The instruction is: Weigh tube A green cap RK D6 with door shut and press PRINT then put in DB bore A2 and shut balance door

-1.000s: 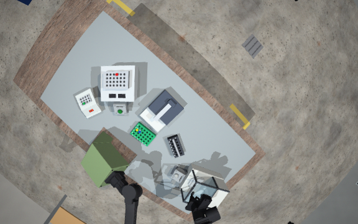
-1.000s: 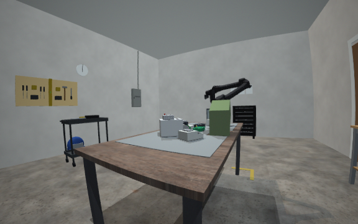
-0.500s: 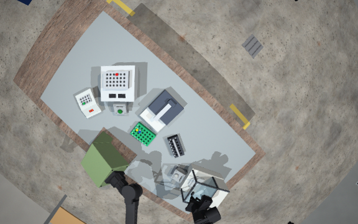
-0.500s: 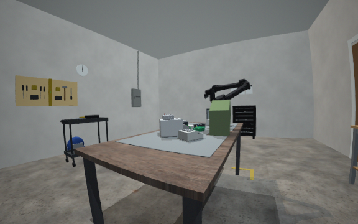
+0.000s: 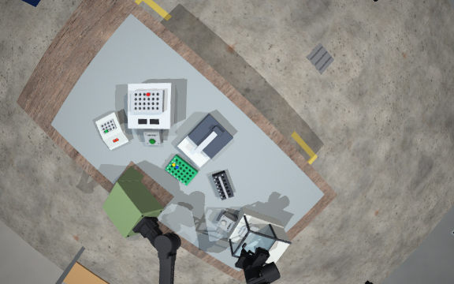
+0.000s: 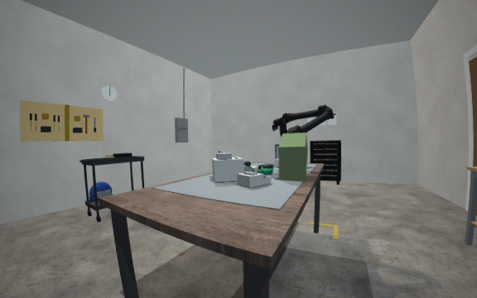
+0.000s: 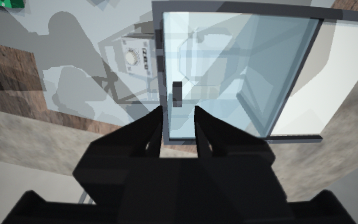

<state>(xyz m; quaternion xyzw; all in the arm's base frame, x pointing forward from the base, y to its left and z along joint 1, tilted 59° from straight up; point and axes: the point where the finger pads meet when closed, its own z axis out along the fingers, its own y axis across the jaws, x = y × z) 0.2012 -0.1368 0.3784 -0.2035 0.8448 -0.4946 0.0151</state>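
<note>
My hand is 1 cm short of the sliding door, 3 cm to the left of it and 4 cm above it. The rest, counted from my hand: magnet block MG (10 cm ahead, 22 cm to the left, 23 cm below); then white print key (3 cm behind, 9 cm to the left, 19 cm below); then balance pan (2 cm ahead, 5 cm to the right, 18 cm below).
</note>
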